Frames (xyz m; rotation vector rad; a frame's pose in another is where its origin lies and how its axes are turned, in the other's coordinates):
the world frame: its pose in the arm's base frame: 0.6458 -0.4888 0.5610 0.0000 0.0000 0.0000
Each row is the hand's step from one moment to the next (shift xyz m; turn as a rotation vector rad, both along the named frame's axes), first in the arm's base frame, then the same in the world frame.
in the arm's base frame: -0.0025 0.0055 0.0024 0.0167 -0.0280 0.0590
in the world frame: -0.0025 0.0055 0.0024 0.0167 -0.0280 0.0590
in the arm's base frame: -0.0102 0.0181 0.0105 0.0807 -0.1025 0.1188
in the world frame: -0.0102 0.0181 0.0105 0.0807 -0.1025 0.1188
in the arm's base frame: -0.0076 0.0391 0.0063 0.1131 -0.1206 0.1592
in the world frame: -0.0076 0.0391 0.0063 0.1131 -0.1206 0.1592
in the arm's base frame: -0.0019 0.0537 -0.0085 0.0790 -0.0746 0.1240
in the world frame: -0.0019 0.0537 -0.0085 0.0790 -0.0746 0.1240
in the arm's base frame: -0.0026 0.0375 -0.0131 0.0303 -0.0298 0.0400
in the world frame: -0.0026 0.0375 -0.0131 0.0303 -0.0298 0.0400
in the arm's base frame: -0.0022 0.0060 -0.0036 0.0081 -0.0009 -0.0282
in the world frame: -0.0022 0.0060 -0.0036 0.0081 -0.0009 -0.0282
